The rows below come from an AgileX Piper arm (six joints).
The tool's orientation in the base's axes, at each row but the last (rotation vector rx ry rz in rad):
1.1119, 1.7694, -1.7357
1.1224, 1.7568, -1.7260
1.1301, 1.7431, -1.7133
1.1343, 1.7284, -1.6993
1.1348, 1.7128, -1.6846
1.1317, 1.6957, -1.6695
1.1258, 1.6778, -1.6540
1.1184, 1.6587, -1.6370
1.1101, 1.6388, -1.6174
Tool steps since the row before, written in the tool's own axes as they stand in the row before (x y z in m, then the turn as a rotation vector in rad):
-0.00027, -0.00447, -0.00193, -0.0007, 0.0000, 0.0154
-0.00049, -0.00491, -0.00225, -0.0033, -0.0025, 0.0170
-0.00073, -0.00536, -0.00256, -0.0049, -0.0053, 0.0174
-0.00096, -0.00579, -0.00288, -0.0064, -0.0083, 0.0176
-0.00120, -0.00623, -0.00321, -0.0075, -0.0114, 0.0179
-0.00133, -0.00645, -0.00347, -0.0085, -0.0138, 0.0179
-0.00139, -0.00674, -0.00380, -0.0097, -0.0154, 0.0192
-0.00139, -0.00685, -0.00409, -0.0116, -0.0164, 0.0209
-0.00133, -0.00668, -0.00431, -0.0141, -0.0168, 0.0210
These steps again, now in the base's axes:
-0.00285, 0.00224, 0.00326, -0.0031, -0.0150, -0.0015
-0.00304, 0.00256, 0.00369, -0.0040, -0.0169, 0.0019
-0.00325, 0.00285, 0.00413, -0.0054, -0.0174, 0.0048
-0.00349, 0.00316, 0.00454, -0.0070, -0.0176, 0.0077
-0.00375, 0.00348, 0.00494, -0.0090, -0.0179, 0.0103
-0.00393, 0.00373, 0.00510, -0.0104, -0.0178, 0.0125
-0.00422, 0.00407, 0.00524, -0.0114, -0.0192, 0.0142
-0.00442, 0.00436, 0.00520, -0.0116, -0.0211, 0.0161
-0.00445, 0.00456, 0.00494, -0.0107, -0.0216, 0.0185

